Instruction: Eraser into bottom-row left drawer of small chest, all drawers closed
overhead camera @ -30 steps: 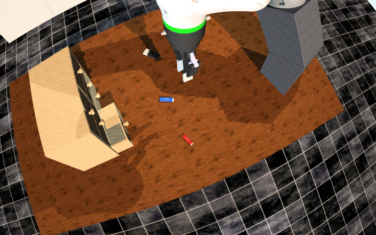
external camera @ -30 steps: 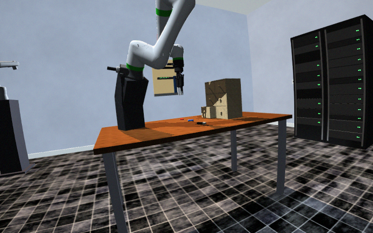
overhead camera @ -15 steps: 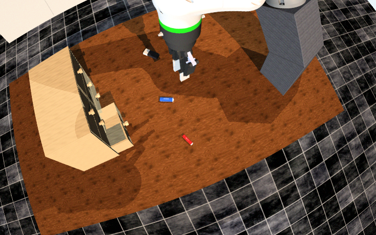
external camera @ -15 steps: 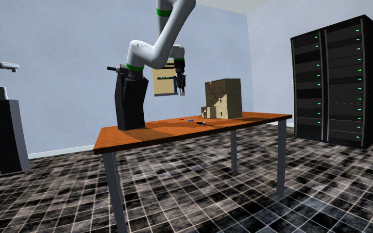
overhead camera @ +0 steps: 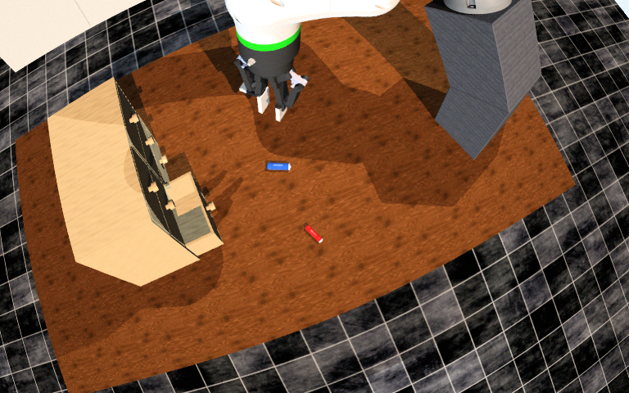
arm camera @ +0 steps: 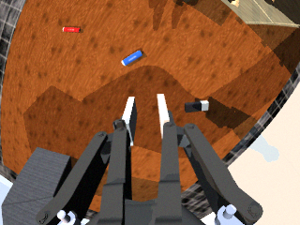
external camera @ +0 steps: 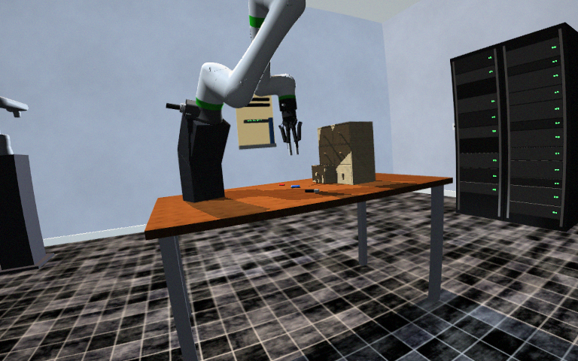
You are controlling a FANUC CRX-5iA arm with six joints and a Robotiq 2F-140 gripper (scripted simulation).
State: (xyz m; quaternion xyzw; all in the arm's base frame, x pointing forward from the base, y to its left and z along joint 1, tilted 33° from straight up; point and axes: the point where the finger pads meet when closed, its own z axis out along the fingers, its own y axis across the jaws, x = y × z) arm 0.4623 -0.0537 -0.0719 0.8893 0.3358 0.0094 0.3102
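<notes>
My gripper is now 17 cm to the left of the eraser and 21 cm above it. Round my hand: red cylinder: 1 cm ahead, 21 cm to the left, 21 cm below; blue item: 2 cm ahead, 4 cm to the left, 21 cm below.
</notes>
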